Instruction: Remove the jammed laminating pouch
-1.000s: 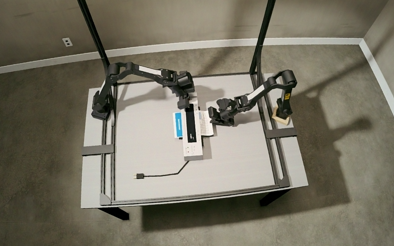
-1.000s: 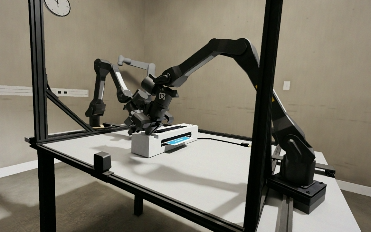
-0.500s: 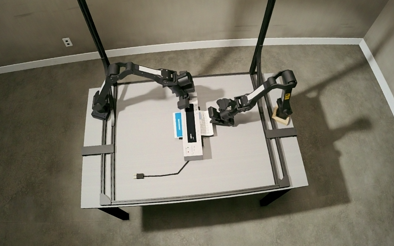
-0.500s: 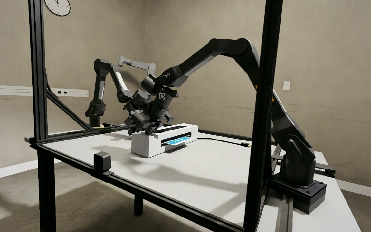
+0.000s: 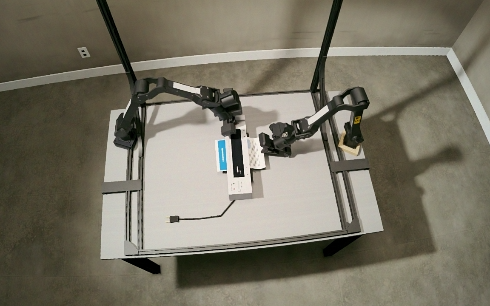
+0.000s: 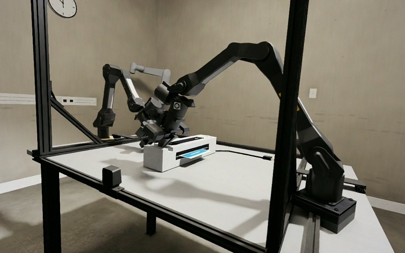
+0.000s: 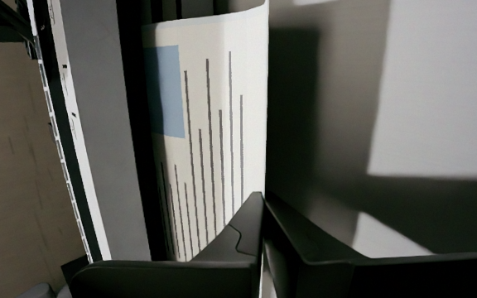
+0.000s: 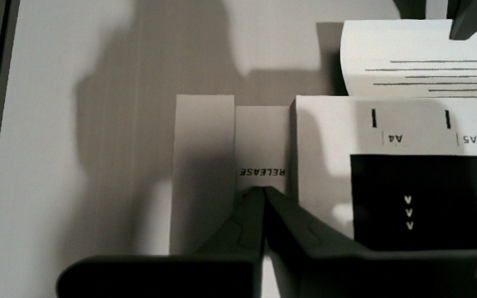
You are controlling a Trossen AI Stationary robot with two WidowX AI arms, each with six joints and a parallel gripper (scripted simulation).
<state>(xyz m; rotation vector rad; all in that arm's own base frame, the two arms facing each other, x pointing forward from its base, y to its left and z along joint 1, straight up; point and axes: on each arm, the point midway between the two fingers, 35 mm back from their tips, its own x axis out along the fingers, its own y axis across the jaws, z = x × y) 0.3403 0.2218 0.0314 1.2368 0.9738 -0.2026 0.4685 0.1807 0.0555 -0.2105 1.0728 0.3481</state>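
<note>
The red release key is 1 cm to the left of my right hand and 4 cm below it. Round my right hand: plug: 43 cm ahead, 25 cm to the right, 9 cm below.
</note>
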